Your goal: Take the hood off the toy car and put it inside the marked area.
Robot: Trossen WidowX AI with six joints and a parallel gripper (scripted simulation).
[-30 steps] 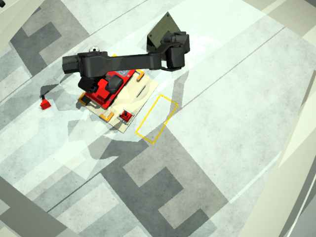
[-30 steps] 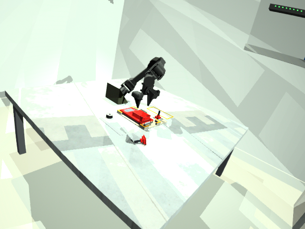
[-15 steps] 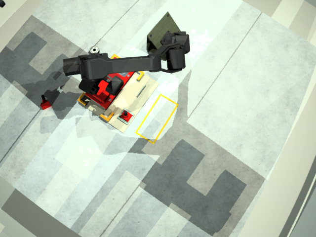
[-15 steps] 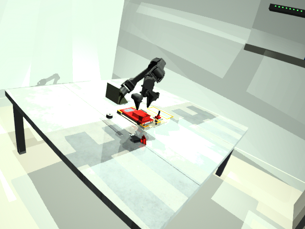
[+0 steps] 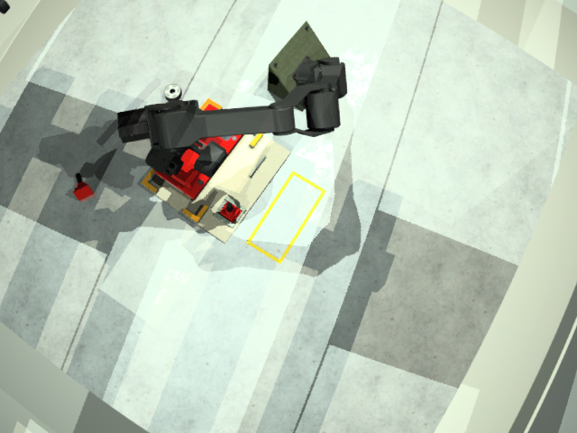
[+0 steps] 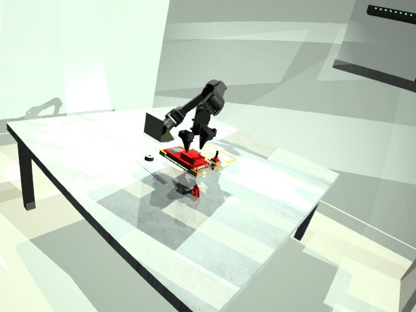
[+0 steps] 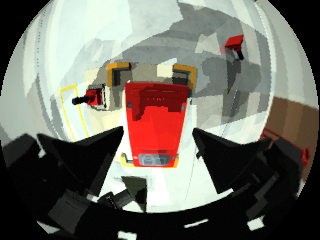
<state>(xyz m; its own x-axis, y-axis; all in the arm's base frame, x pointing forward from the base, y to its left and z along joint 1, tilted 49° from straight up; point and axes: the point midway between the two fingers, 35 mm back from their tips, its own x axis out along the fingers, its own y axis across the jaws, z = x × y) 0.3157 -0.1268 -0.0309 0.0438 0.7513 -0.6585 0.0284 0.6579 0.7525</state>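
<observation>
The red hood lies 30 mm below my gripper tip.
</observation>
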